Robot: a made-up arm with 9 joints.
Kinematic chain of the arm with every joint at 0, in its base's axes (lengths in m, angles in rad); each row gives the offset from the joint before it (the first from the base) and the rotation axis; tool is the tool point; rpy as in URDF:
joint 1: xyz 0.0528 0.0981 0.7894 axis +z
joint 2: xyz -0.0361 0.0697 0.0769 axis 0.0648 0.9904 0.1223
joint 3: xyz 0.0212 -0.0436 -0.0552 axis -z
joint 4: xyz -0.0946 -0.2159 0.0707 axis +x
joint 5: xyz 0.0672 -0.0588 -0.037 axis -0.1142 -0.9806 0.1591
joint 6: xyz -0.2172 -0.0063 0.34 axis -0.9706 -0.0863 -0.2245
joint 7: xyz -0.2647 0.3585 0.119 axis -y
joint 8: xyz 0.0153 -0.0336 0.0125 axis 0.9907 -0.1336 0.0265
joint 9: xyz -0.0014 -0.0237 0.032 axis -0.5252 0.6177 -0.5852
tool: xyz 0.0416 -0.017 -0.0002 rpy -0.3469 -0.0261 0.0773
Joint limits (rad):
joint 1: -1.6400..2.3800
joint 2: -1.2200..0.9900
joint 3: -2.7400..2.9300
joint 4: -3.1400..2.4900
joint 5: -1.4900..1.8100
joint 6: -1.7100..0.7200
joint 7: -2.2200..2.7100
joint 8: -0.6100..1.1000
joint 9: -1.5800..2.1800
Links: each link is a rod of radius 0.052 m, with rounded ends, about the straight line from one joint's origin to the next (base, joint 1, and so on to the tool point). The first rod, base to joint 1, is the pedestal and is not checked.
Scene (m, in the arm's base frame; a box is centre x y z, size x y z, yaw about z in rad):
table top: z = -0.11
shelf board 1: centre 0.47 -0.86 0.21 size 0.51 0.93 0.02 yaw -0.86
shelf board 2: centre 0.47 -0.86 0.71 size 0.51 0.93 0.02 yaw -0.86
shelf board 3: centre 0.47 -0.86 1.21 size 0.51 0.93 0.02 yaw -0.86
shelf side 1: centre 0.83 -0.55 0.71 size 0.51 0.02 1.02 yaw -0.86
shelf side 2: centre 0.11 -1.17 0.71 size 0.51 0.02 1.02 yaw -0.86
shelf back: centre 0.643 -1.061 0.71 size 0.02 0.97 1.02 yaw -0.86
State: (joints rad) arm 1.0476 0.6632 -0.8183 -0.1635 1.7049 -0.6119 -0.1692 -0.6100 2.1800
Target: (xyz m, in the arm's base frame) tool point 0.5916 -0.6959 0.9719
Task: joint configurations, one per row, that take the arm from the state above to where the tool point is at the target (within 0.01 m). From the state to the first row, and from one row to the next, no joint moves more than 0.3 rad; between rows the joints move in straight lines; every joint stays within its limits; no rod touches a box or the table.
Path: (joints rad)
1: 1.1008 0.5896 -0.8870 -0.0942 1.6846 -0.3754 -0.2507 -0.6085 2.1625
2: 1.1539 0.5160 -0.9558 -0.0250 1.6643 -0.1388 -0.3321 -0.6070 2.1451
3: 1.2071 0.4424 -1.0245 0.0443 1.6440 0.0977 -0.4136 -0.6055 2.1276
4: 1.2602 0.3688 -1.0933 0.1136 1.6237 0.3342 -0.4950 -0.6040 2.1101
5: 1.2893 0.6317 -0.9405 0.0362 1.3311 0.4010 -0.5064 -0.6070 2.1071
6: 1.3184 0.8945 -0.7877 -0.0411 1.0386 0.4678 -0.5178 -0.6100 2.1041
7: 1.2795 0.8949 -0.7180 -0.1015 1.1172 0.2096 -0.4270 -0.6100 2.1193
8: 1.2407 0.8954 -0.6482 -0.1618 1.1959 -0.0486 -0.3361 -0.6100 2.1344
9: 1.2018 0.8958 -0.5785 -0.2222 1.2746 -0.3068 -0.2453 -0.6100 2.1496
10: 1.1630 0.8962 -0.5088 -0.2825 1.3533 -0.5650 -0.1545 -0.6100 2.1648
11: 1.1241 0.8966 -0.4391 -0.3429 1.4320 -0.8232 -0.0636 -0.6100 2.1800

